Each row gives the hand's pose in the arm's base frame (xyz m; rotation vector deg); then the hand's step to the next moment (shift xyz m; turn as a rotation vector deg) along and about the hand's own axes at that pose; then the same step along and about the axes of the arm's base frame.
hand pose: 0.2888 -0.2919 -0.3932 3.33 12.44 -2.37
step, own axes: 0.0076 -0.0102 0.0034 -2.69 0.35 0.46
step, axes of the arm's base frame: 0.0077 -0.0106 0.0011 -2.51 0.41 1.05
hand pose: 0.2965 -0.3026 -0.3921 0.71 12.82 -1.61
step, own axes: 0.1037 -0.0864 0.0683 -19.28 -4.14 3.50
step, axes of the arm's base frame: 0.1137 -0.0902 0.0428 -18.14 -3.68 7.66
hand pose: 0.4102 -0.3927 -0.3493 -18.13 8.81 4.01
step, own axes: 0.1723 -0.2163 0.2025 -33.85 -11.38 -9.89
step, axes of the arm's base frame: 0.2181 -0.1336 0.2281 -33.70 -15.41 -0.36
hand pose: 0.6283 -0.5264 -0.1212 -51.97 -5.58 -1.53
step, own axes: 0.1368 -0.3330 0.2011 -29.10 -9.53 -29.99
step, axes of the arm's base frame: 0.1000 -0.0443 0.3976 -27.38 -30.01 -13.66
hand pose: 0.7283 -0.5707 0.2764 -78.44 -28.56 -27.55
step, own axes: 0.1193 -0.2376 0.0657 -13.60 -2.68 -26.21
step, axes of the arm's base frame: -0.0485 0.0281 0.2681 -11.07 -25.85 -9.39
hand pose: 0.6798 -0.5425 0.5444 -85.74 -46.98 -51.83
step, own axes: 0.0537 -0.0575 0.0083 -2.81 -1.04 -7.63
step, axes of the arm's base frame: -0.0253 0.0149 0.0735 -2.92 -7.49 -1.59
